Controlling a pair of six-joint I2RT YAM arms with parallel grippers.
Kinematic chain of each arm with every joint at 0, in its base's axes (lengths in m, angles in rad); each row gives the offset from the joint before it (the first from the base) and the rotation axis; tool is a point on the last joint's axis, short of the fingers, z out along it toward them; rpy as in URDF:
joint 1: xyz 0 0 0.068 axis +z
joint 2: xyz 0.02 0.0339 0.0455 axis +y
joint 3: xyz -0.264 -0.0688 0 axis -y
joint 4: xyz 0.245 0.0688 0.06 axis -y
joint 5: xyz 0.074 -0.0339 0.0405 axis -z
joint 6: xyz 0.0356 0 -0.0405 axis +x
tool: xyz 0 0 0 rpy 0 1.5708 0
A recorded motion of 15 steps. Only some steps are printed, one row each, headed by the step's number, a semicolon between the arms.
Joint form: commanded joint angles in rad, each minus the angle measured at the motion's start. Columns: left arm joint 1, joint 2, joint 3, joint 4, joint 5, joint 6; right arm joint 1, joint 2, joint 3, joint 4, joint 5, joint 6.
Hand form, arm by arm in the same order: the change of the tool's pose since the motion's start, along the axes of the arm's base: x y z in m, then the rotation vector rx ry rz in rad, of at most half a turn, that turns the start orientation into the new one. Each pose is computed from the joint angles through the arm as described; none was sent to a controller.
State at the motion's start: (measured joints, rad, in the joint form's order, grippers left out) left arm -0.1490 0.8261 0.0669 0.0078 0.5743 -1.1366; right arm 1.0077 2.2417 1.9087 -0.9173 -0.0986 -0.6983
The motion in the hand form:
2: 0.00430 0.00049 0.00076 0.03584 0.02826 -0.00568; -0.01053 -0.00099 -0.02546 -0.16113 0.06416 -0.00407
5: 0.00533 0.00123 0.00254 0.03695 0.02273 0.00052; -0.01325 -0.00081 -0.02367 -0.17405 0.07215 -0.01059
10: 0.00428 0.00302 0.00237 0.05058 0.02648 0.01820; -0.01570 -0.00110 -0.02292 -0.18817 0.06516 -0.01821
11: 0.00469 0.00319 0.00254 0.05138 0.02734 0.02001; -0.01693 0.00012 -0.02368 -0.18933 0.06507 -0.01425
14: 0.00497 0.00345 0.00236 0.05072 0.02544 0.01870; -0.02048 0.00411 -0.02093 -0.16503 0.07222 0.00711
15: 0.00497 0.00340 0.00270 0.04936 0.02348 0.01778; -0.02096 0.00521 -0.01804 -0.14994 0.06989 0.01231
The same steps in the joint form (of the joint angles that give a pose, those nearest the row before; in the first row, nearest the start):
2: 0.0049 0.0503 0.0323 -0.0341 -0.0144 0.0353; 0.0207 0.0637 0.0232 -0.1289 0.0349 0.0171
5: 0.0108 0.0462 0.0381 -0.0394 -0.0159 0.0368; 0.0261 0.0640 0.0317 -0.1515 0.0370 0.0291
10: 0.0190 0.0322 0.0375 -0.0595 -0.0320 0.0396; 0.0316 0.0607 0.0296 -0.1608 0.0522 0.0390
11: 0.0204 0.0349 0.0392 -0.0596 -0.0328 0.0398; 0.0352 0.0636 0.0317 -0.1610 0.0524 0.0387
14: 0.0232 0.0383 0.0389 -0.0555 -0.0296 0.0430; 0.0445 0.0617 0.0383 -0.1527 0.0310 0.0311
15: 0.0232 0.0361 0.0391 -0.0558 -0.0282 0.0429; 0.0461 0.0567 0.0402 -0.1456 0.0246 0.0288

